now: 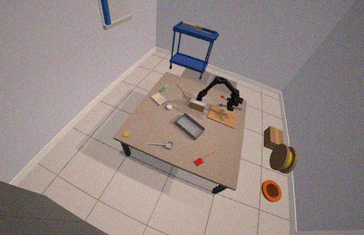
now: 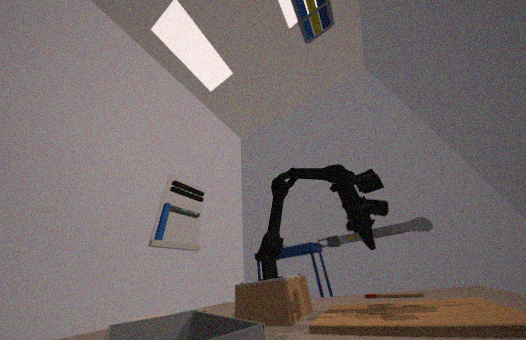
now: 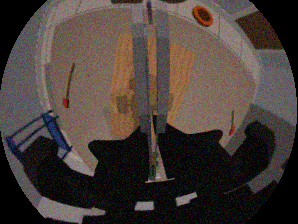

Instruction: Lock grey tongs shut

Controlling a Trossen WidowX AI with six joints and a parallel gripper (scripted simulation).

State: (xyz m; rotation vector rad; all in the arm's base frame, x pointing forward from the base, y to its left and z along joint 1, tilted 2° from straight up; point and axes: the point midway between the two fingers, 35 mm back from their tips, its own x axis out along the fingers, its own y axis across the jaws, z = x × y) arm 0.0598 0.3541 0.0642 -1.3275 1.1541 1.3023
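The wooden board is 14 cm below my gripper tip. The rest, counted from my gripper tip: pale block (84 cm to the right, 13 cm below, 6 cm ahead); red spatula (64 cm ahead, 14 cm below, 13 cm to the right); roasting tin (37 cm to the right, 32 cm ahead, 12 cm below).
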